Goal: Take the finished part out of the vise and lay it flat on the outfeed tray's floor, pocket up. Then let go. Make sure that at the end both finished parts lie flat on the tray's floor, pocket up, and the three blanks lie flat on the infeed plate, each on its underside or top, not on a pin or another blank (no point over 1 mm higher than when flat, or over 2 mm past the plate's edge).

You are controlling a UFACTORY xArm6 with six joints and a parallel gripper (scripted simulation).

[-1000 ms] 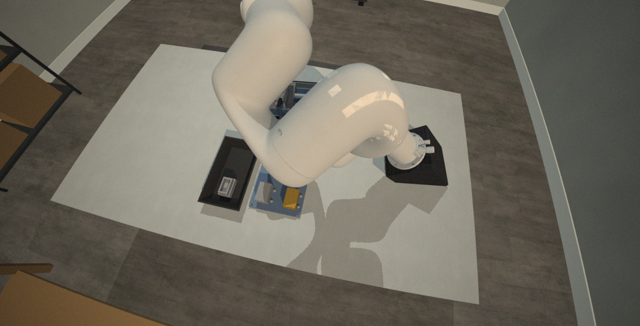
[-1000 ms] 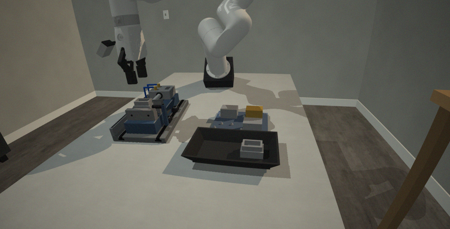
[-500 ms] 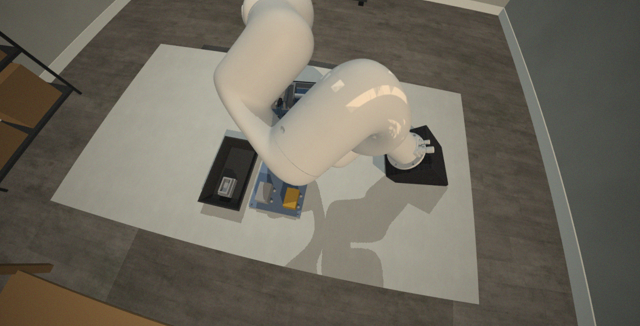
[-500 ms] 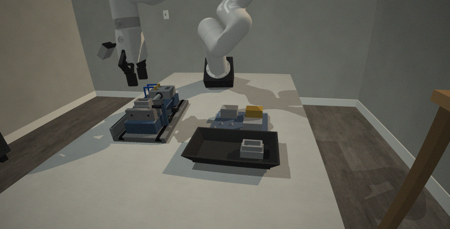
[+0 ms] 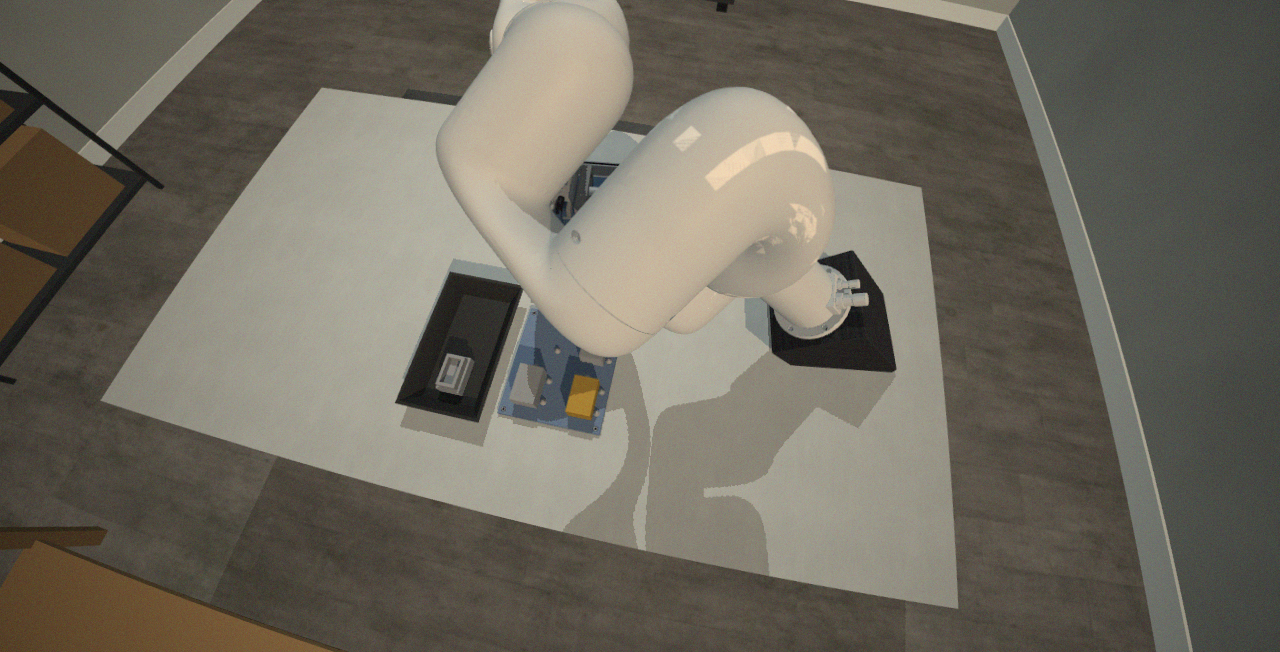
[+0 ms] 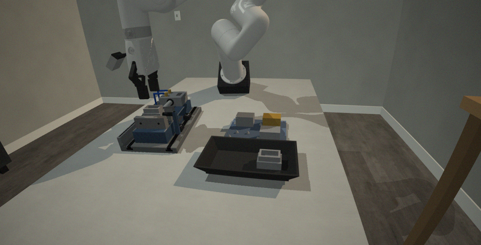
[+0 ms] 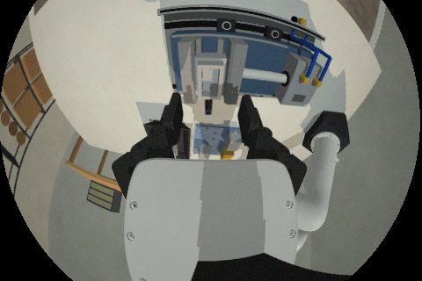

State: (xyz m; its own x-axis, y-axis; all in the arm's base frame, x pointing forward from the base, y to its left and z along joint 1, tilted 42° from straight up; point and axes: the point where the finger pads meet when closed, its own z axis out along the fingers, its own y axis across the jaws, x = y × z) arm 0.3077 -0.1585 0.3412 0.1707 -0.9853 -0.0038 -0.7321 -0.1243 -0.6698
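The blue vise is 70 mm behind my hand, 10 mm to the right of it and 130 mm below it. The rest, counted from my hand: blue fixture plate 110 mm behind, 310 mm to the left, 170 mm below; then yellow block 160 mm behind, 350 mm to the left, 150 mm below.
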